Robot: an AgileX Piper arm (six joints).
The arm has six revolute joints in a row. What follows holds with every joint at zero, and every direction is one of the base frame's. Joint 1 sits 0.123 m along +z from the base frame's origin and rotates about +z. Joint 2 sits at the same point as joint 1 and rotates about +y. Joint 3 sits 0.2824 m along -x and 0.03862 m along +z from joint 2 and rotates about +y. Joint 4 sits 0.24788 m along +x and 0.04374 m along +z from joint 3 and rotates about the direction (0.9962, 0, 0.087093). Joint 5 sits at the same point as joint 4 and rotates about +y. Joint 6 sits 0.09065 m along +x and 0.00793 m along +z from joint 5 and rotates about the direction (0.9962, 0, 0.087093). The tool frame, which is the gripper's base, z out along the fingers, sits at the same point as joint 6; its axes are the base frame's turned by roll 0, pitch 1.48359 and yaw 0 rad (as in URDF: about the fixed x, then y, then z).
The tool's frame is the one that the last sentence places.
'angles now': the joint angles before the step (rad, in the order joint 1, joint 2, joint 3, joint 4, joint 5, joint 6). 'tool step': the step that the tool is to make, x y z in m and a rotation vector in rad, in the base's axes. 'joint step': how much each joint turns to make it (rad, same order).
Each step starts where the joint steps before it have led.
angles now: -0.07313, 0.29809, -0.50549, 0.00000, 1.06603, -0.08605
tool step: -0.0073, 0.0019, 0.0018, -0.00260, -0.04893, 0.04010
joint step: 0.03881, -0.04890, -0.00004, 0.00112, -0.00006, -0.00140
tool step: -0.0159, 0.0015, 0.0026, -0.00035, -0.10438, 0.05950
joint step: 0.06059, -0.10388, 0.00008, -0.00087, -0.00056, 0.00112
